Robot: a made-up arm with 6 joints.
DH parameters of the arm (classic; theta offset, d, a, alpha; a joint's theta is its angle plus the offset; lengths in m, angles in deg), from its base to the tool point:
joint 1: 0 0.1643 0 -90
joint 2: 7.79 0 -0.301 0
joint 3: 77.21 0 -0.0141 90
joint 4: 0 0.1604 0 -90
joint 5: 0 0 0.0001 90
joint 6: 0 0.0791 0 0
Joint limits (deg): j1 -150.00..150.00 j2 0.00..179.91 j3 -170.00..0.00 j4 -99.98..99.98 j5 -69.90..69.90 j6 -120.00..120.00
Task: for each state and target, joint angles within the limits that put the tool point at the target. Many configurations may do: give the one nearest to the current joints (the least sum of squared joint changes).
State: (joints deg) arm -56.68 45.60 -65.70 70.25 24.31 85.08
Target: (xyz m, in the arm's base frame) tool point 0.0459 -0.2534 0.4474
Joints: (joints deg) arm -83.59 86.04 -74.96 70.45 13.38 85.08
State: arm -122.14 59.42 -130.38 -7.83 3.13 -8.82
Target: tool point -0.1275 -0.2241 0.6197
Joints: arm -119.63 98.69 -134.43 -7.83 0.15 -8.82
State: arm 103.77 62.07 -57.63 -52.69 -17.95 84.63
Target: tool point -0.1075 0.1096 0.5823
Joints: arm 123.88 72.84 -90.02 -51.36 -27.16 84.63
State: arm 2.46 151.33 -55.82 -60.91 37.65 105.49
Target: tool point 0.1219 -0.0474 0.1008
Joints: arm -3.35 155.52 -17.10 -53.20 39.32 105.49
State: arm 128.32 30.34 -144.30 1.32 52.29 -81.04
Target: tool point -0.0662 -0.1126 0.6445
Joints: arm 71.22 54.44 -147.27 25.47 50.91 -81.04
